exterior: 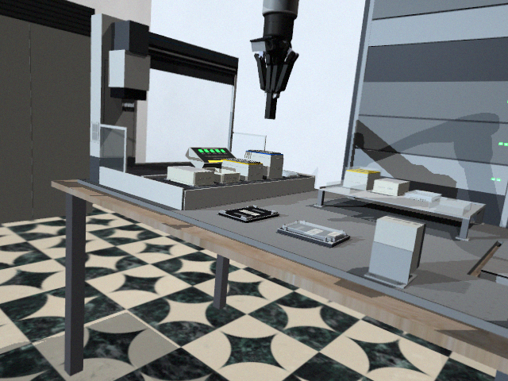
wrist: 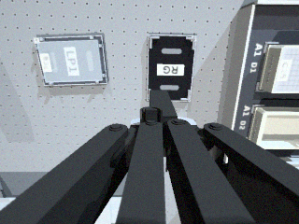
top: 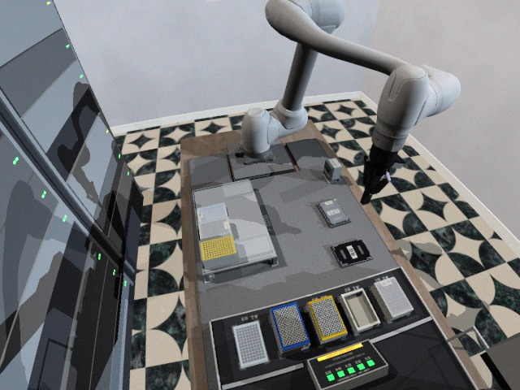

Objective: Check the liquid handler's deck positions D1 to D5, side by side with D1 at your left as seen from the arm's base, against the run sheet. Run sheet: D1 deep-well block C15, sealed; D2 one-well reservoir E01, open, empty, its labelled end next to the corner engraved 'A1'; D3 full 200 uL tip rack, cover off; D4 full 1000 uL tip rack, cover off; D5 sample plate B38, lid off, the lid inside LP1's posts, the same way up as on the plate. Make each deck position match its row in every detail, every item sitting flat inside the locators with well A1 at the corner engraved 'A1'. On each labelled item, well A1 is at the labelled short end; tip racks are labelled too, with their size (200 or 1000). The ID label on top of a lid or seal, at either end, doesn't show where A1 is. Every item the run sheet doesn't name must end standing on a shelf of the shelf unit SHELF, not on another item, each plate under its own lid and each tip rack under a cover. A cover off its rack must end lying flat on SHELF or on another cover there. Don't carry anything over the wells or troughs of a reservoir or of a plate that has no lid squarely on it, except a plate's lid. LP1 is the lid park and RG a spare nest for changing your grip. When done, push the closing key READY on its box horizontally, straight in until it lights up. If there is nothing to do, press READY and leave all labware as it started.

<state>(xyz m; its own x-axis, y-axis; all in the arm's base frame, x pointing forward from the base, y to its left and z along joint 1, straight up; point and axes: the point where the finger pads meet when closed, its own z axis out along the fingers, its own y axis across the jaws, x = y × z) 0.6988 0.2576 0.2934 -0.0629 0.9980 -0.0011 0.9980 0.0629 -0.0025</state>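
Now: hand 410 mm past the ready box, 70 mm to the right of it and 240 mm above it. Round my hand: RG nest: 40 mm ahead, 300 mm below; then clear lid: 180 mm behind, 10 mm to the left, 290 mm below; then one-well reservoir: 290 mm ahead, 100 mm to the right, 240 mm below.
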